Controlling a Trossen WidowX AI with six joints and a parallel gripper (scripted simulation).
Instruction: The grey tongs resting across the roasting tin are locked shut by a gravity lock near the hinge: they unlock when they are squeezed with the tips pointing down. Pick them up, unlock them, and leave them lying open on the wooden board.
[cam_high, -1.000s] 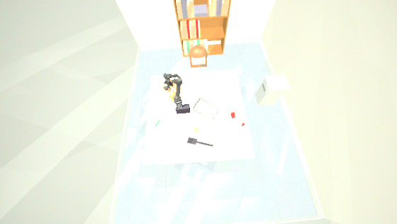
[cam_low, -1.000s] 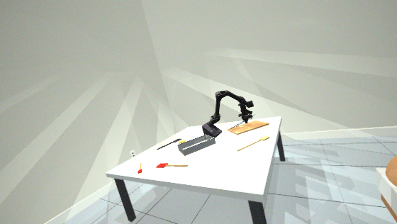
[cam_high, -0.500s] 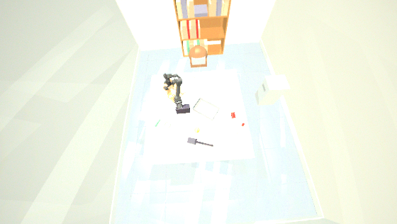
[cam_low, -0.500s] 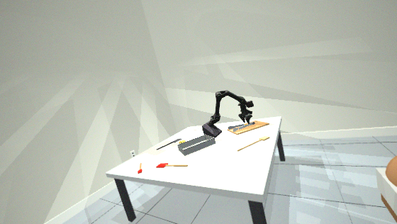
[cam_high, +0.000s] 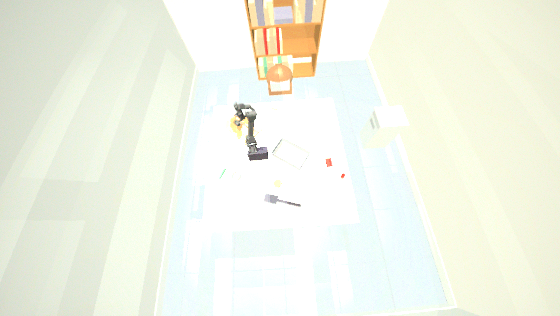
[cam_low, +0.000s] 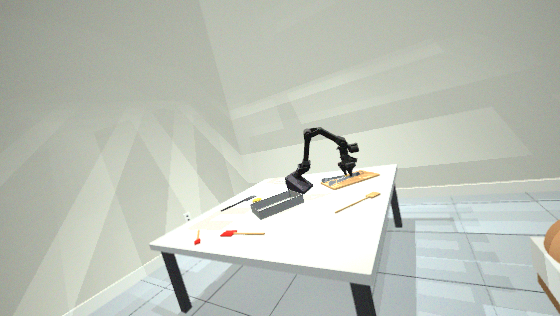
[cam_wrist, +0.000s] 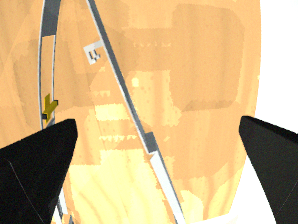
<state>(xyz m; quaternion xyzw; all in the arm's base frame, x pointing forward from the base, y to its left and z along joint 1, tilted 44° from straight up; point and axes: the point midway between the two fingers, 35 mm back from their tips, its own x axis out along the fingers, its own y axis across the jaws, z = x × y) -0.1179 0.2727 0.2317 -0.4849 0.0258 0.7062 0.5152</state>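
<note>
Right now the wooden board is 40 mm behind my gripper tip, 20 mm to the right of it and 40 mm below it. Round my gripper tip: dark thin tool 350 mm ahead, 780 mm to the right, 40 mm below; grey roasting tin 450 mm ahead, 340 mm to the right, 20 mm below; yellow lock piece 50 mm behind, 40 mm to the right, 10 mm below.
</note>
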